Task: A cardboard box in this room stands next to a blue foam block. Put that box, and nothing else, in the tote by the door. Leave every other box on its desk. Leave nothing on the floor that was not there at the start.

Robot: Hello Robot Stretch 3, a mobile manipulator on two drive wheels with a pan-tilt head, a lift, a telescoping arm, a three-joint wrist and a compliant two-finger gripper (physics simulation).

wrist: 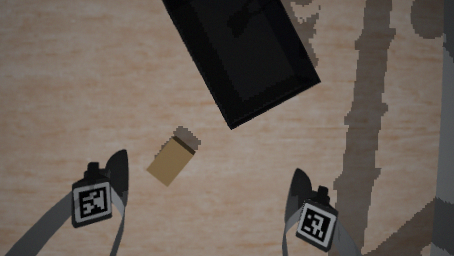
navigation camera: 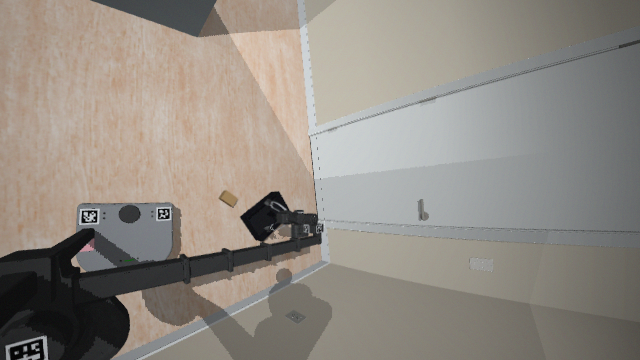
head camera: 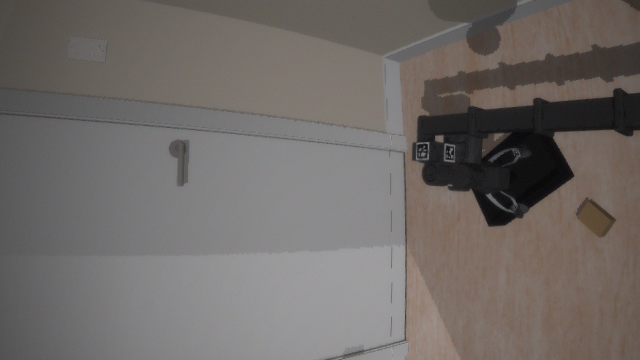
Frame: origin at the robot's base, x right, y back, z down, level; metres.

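Seen in the pictures: gripper, between the fingertips: [navigation camera: 266, 215] [head camera: 525, 181]; robot's base, origin of its link: [navigation camera: 129, 213].
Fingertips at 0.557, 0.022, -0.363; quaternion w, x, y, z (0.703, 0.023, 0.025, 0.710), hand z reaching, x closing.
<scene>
Pixels of each thing's middle, then the offset from my fingertips to it, as dx, dy, dz.
- small tan cardboard box, middle of its body: [head camera: 596, 218] [navigation camera: 228, 198] -0.064, -0.091, +0.338
- black tote, middle of its body: [head camera: 517, 174] [navigation camera: 267, 215] +0.203, +0.029, +0.313
A small tan cardboard box [head camera: 595, 218] [navigation camera: 228, 198] [wrist: 170, 162] lies on the floor outside the black tote [head camera: 545, 191] [navigation camera: 254, 219] [wrist: 240, 116], a short gap from its corner. My gripper [head camera: 521, 182] [navigation camera: 272, 216] [wrist: 210, 178] is open and empty. In the head view it overlaps the tote from above; in the wrist view the box appears between the open fingers but well below them, nearer the left finger. No box shows in the visible part of the tote, part of which is hidden by the gripper and wrist. The blue foam block does not show in these views.
The extended arm [head camera: 575, 116] [navigation camera: 207, 266] runs beside the tote, near the wall. The closed-looking grey door [head camera: 225, 210] [navigation camera: 450, 175] is just beyond the tote. My base [navigation camera: 150, 232] stands on the box's other side. A dark grey object [navigation camera: 170, 12] stands farther off.
</scene>
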